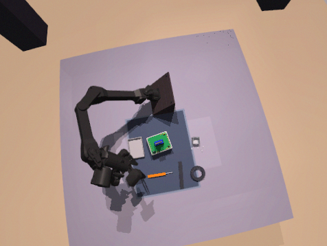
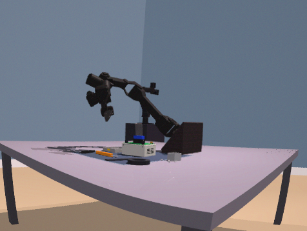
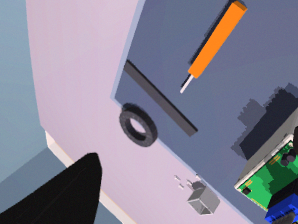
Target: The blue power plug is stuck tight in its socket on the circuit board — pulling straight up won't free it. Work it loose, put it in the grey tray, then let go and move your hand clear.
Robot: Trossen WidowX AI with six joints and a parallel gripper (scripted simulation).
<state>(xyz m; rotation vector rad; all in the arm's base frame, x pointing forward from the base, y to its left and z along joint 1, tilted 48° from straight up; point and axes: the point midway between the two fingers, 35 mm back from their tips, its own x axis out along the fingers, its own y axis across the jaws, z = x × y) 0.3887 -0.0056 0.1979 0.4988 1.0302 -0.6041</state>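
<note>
The blue power plug lies 12 cm behind my gripper tip, 10 cm to the left of it and 9 cm below it. Round my gripper tip: black bar (19 cm to the left, 17 cm below, 7 cm ahead); grey tray (17 cm below, 12 cm behind, 4 cm to the right); dark blue mat (17 cm below, 10 cm to the left, 7 cm behind).
</note>
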